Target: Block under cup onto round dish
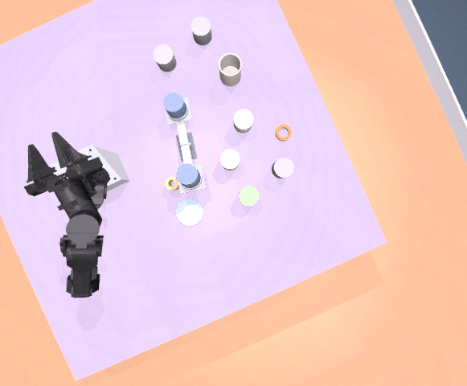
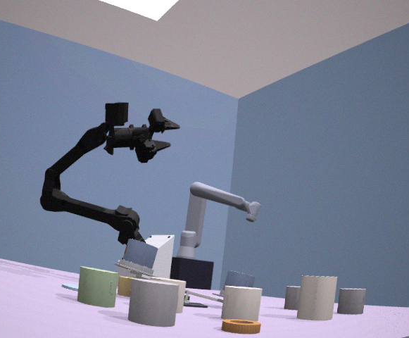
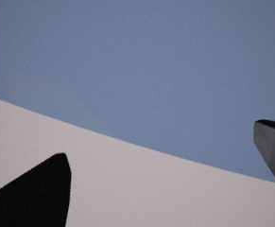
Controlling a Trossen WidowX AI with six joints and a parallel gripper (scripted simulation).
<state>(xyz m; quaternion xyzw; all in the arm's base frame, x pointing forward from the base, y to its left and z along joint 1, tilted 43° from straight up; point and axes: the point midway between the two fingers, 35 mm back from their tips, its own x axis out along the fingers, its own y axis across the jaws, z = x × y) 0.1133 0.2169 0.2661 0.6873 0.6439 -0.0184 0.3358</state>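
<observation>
The pale teal block lies 440 mm below my gripper tip, 260 mm ahead of it and 80 mm to the left of it. Round my gripper tip: white balance beam (460 mm below, 220 mm ahead, 50 mm to the right); yellow ring (460 mm below, 150 mm to the right, 110 mm ahead); round dish (480 mm below, 270 mm to the right, 100 mm ahead).
</observation>
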